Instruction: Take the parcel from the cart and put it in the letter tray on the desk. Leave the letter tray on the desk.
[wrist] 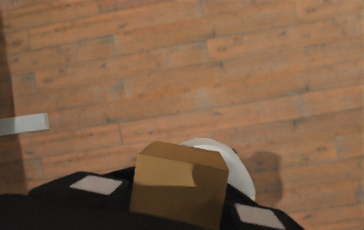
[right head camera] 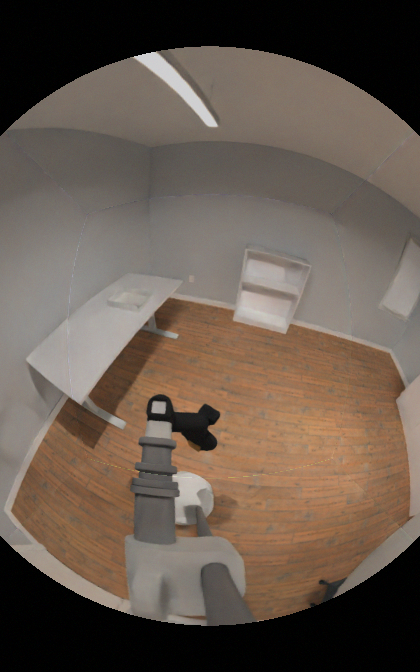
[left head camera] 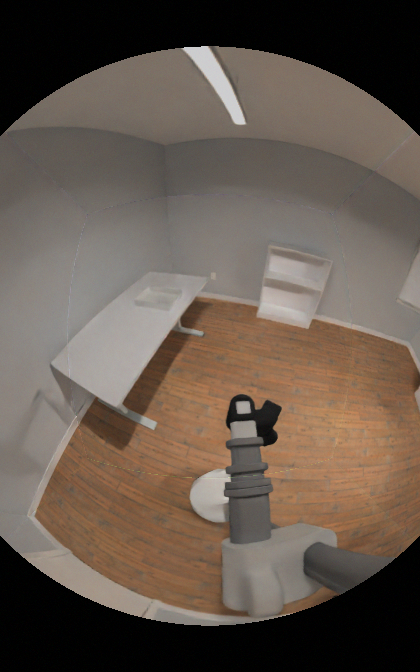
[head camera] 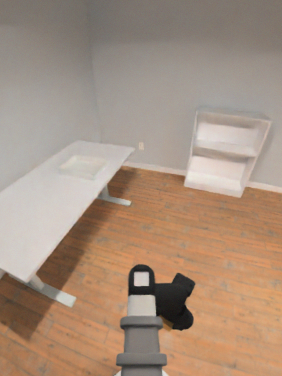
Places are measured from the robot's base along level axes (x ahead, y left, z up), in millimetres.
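Pixels of known places: gripper, fingertip midpoint: (wrist: pixel 180 186) (head camera: pixel 166 320).
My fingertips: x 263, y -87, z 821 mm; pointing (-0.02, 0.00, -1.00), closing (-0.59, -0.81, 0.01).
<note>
Ahead of a thing's pixels: the offset from my fingertips to its top centre. Level surfaces: height alone.
The parcel, a brown box @[dx +3, dy -2, dz +50 mm] (wrist: pixel 175 185) (right head camera: pixel 194 446), is held between the two black fingers of my gripper (wrist: pixel 180 186). In the wrist view one finger is on each side of it. In the head view the gripper points down over the floor, to the right of the desk, and mostly hides the parcel. The letter tray @[dx +1176, dy +600, dz -64 mm] (head camera: pixel 83 167) (left head camera: pixel 158 298) (right head camera: pixel 129 299), shallow and whitish, lies on the far part of the white desk @[dz -129 mm] (head camera: pixel 40 210) (left head camera: pixel 112 345) (right head camera: pixel 82 340). The cart does not show in these views.
A white two-compartment shelf unit (head camera: pixel 222 148) (left head camera: pixel 293 282) (right head camera: pixel 270 285) stands against the far wall. The desk's feet (head camera: pixel 57 294) (left head camera: pixel 140 419) (right head camera: pixel 106 417) reach out over the wooden floor. A white round base (left head camera: pixel 210 496) (right head camera: pixel 192 497) (wrist: pixel 240 172) shows below the arm.
</note>
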